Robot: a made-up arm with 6 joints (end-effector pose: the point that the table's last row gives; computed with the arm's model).
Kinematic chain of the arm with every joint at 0, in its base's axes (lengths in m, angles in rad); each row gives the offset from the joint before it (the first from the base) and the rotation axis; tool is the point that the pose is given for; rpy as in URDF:
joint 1: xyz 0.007 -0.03 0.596 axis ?
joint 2: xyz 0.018 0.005 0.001 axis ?
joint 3: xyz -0.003 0 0.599 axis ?
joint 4: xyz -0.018 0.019 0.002 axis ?
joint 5: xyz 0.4 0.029 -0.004 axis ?
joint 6: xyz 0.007 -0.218 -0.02 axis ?
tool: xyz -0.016 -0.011 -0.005 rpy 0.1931 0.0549 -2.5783
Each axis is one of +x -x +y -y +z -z.
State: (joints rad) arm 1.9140 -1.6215 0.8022 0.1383 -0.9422 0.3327
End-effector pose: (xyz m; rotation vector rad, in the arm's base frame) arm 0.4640 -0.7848 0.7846 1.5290 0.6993 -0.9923
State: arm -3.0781 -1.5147 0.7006 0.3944 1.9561 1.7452
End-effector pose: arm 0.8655 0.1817 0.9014 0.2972 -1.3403 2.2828
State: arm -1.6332 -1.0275 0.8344 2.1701 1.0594 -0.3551
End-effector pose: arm 0.1698 0.7453 1.2380 1.3470 2.2602 -0.0864
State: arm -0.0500 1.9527 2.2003 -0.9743 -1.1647 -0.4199
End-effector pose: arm 0.9582 -0.1584 0.3028 -0.5488 1.4495 -1.7484
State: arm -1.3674 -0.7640 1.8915 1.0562 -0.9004 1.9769
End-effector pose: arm -0.2246 0.7425 1.0538 0.9276 0.4606 0.0513
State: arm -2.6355 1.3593 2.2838 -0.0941 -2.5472 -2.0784
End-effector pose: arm -0.7875 -0.2912 1.0296 -1.1873 -0.9116 -0.7076
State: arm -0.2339 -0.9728 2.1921 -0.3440 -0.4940 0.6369
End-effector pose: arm -0.8533 0.0106 1.0032 -2.3656 1.4103 0.4381
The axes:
joint 1: +z
joint 2: +y
joint 3: -y
joint 4: -x
joint 5: -y
joint 6: -x

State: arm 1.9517 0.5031 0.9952 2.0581 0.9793 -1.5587
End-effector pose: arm -0.2855 0.4722 1.4706 0.7642 -0.3013 0.2677
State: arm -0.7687 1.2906 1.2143 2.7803 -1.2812 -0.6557
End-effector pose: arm 0.8304 -0.5416 0.8133 1.0304 1.5641 0.6684
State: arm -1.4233 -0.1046 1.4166 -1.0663 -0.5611 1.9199
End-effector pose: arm -0.0347 -0.1755 1.5538 0.2512 2.1477 1.2799
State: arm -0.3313 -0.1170 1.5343 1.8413 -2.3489 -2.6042
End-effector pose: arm -0.2029 0.1353 1.5500 -1.9549 -0.7196 -0.2841
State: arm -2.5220 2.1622 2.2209 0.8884 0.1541 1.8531
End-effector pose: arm -0.7732 -0.4556 0.4289 2.9116 0.3376 0.2123
